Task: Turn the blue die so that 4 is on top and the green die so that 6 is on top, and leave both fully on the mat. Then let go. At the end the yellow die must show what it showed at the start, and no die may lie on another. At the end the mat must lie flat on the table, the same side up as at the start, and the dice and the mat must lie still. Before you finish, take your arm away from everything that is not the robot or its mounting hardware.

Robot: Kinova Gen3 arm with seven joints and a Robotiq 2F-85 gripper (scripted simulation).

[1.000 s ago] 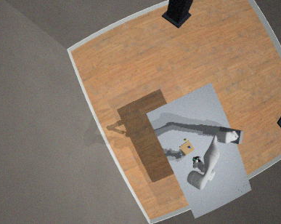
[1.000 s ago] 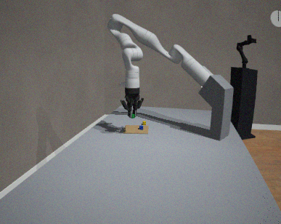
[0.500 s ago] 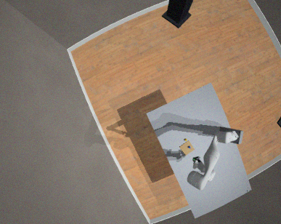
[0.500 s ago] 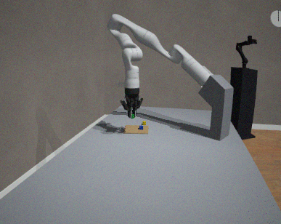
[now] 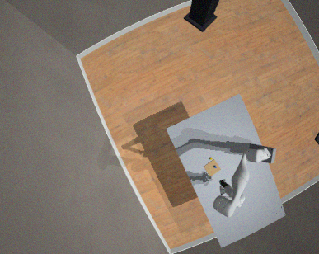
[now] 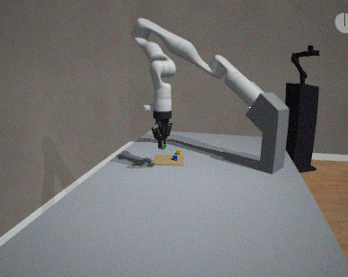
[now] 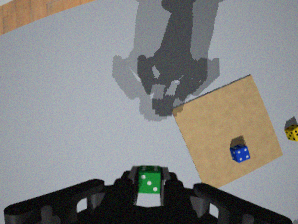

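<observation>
Now: hand 11 cm to the left of the blue die, 10 cm above it and 8 cm past it. From my hand the other things lie so: green die: 1 cm below; then tan mat: 12 cm to the right, 11 cm below, 5 cm behind; then yellow die: 20 cm to the right, 11 cm below, 11 cm behind.
</observation>
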